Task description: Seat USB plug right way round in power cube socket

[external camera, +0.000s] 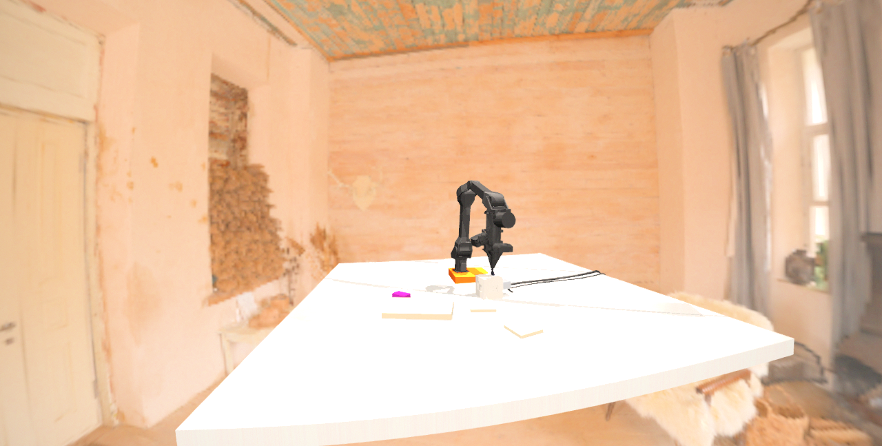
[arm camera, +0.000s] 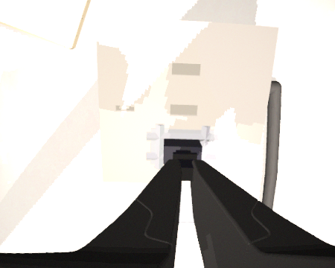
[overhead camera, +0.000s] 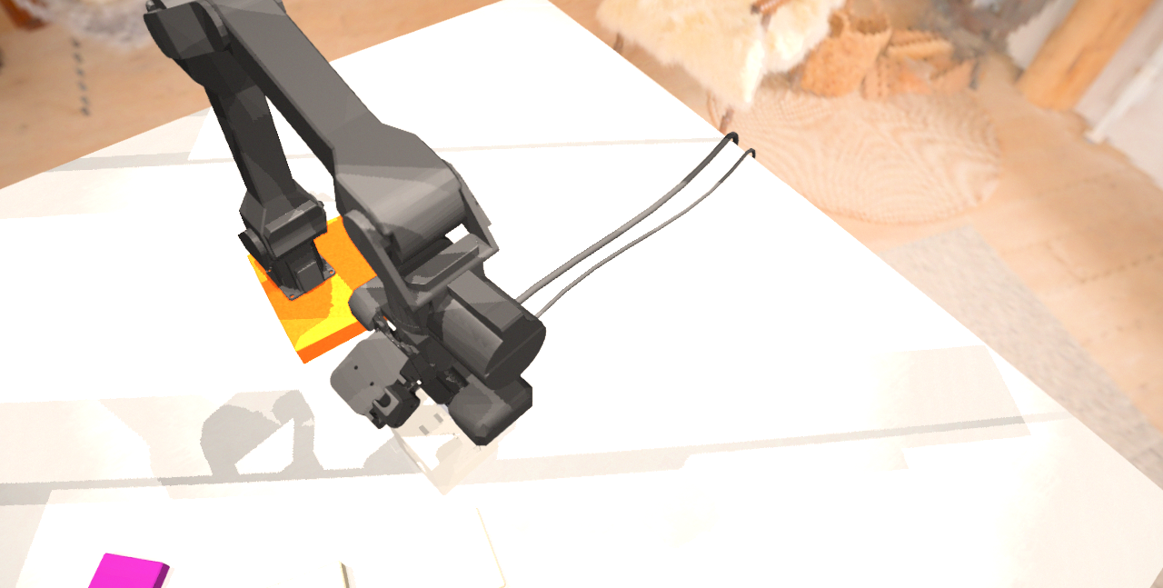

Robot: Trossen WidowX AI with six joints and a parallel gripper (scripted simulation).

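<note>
Right now my gripper tip is 1 cm above the dark USB plug. Round my gripper tip: large pale slab 4 cm ahead, 29 cm to the right, 9 cm below; magenta block 11 cm behind, 33 cm to the right, 10 cm below.
</note>
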